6 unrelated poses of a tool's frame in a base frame.
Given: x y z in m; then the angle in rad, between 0 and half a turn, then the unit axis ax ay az.
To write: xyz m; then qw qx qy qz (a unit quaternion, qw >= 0). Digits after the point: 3 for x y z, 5 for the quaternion.
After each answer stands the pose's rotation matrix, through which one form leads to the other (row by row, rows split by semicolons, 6 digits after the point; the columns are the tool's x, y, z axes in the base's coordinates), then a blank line. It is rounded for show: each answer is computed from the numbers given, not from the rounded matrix.
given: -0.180, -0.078, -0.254, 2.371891, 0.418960, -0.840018, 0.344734
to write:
-0.180, -0.078, -0.254, 0.37542, 0.38832, -0.77857, 0.31952
-0.416541 -0.844572 -0.336439; -0.364757 0.494239 -0.789101; 0.832734 -0.205975 -0.513934

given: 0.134, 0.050, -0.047, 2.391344, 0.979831, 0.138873, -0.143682
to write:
0.134, 0.050, -0.047, 0.36639, 0.91170, 0.12922, -0.13369
0.930860 0.333577 -0.149084; 0.137646 -0.698126 -0.702619; -0.338457 0.633519 -0.695773

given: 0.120, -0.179, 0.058, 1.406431, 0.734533, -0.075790, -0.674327
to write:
0.120, -0.179, 0.058, 0.76277, 0.47500, -0.04901, -0.43607
0.614882 0.618678 -0.489037; -0.711800 0.168430 -0.681889; -0.339500 0.767378 0.543940

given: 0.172, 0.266, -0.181, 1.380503, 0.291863, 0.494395, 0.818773
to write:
0.172, 0.266, -0.181, 0.77109, 0.18584, 0.31480, 0.52134
0.258219 -0.686991 0.679240; 0.920996 0.387341 0.041637; -0.291701 0.614826 0.732734

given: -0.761, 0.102, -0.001, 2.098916, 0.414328, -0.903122, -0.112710
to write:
-0.761, 0.102, -0.001, 0.49804, 0.35929, -0.78315, -0.09774
-0.245737 -0.465392 -0.850308; -0.660100 0.722722 -0.204794; 0.709846 0.510962 -0.484805

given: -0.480, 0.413, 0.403, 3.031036, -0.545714, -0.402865, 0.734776
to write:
-0.480, 0.413, 0.403, 0.05525, -0.54488, -0.40225, 0.73365
-0.400105 0.357287 -0.843956; 0.519425 -0.670285 -0.530014; -0.755059 -0.650433 0.082601

